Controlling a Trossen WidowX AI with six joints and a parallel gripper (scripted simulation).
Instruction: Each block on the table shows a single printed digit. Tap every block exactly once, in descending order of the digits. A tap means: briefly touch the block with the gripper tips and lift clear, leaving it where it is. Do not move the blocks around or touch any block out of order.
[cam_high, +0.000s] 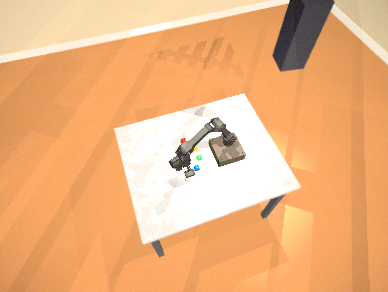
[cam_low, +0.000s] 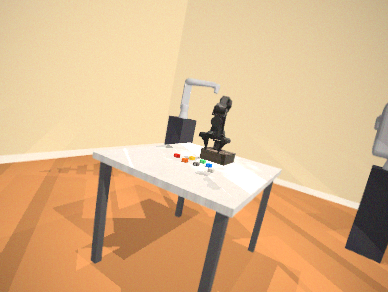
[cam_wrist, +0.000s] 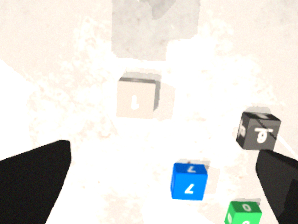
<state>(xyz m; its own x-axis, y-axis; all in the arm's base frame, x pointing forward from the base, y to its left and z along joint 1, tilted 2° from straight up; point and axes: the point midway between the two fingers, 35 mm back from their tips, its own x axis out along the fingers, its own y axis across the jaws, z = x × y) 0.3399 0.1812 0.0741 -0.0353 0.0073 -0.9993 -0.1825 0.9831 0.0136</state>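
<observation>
The blue block is 110 mm below my gripper tip, 80 mm behind it and 50 mm to the right of it. Round my gripper tip: yellow block: 220 mm to the right, 110 mm below, 100 mm behind; then orange block: 190 mm to the right, 110 mm below; then green block: 130 mm to the right, 120 mm behind, 110 mm below.
</observation>
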